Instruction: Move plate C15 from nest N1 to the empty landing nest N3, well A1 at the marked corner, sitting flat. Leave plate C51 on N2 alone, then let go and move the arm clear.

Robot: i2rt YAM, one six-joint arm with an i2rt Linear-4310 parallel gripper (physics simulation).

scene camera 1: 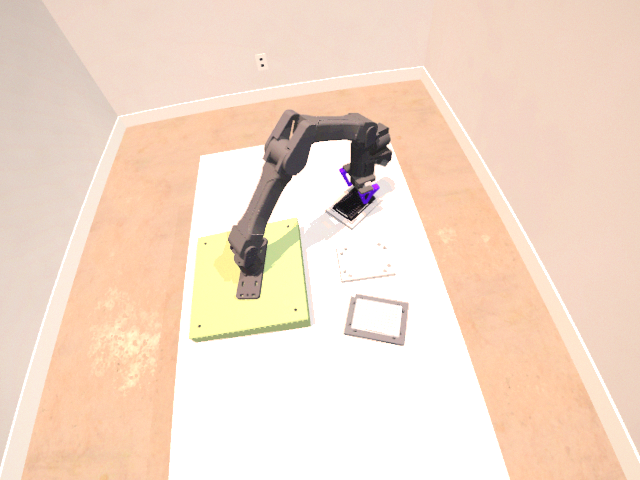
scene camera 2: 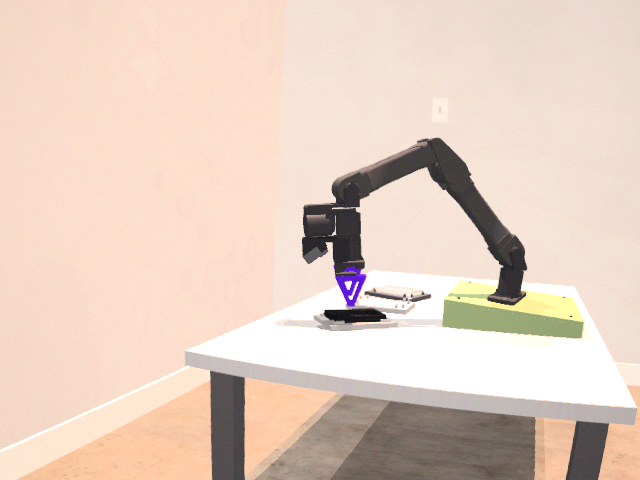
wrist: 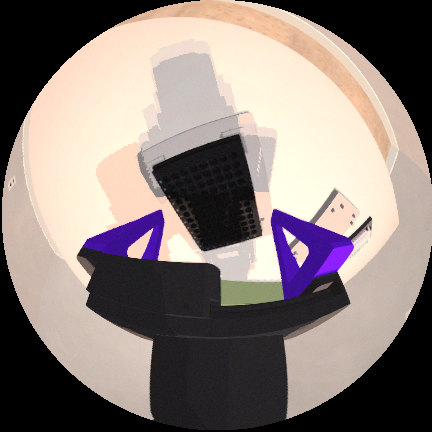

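A black well plate (scene camera 1: 349, 207) (scene camera 2: 356, 315) (wrist: 212, 190) lies on a pale nest (scene camera 1: 352, 225) (scene camera 2: 333, 326) in the far part of the table. A white nest with small pegs (scene camera 1: 364, 261) (scene camera 2: 385, 305) (wrist: 336, 209) stands beside it, with no plate on it. A pale plate (scene camera 1: 377, 317) (scene camera 2: 398, 290) lies on a dark grey nest (scene camera 1: 349, 330) (scene camera 2: 422, 297). No plate or nest labels can be read. My gripper (scene camera 1: 357, 193) (scene camera 2: 351, 303) (wrist: 217, 214) is open, its purple fingers spread a little above the black plate and holding nothing. The marked corner cannot be made out.
The arm stands on a thick yellow-green base block (scene camera 1: 279, 304) (scene camera 2: 511, 325) (wrist: 250, 292), across the white table (scene camera 1: 330, 413) (scene camera 2: 413, 356) from the nests. The arm's shadow falls around the black plate. The table's edge runs behind the nests, with walls beyond.
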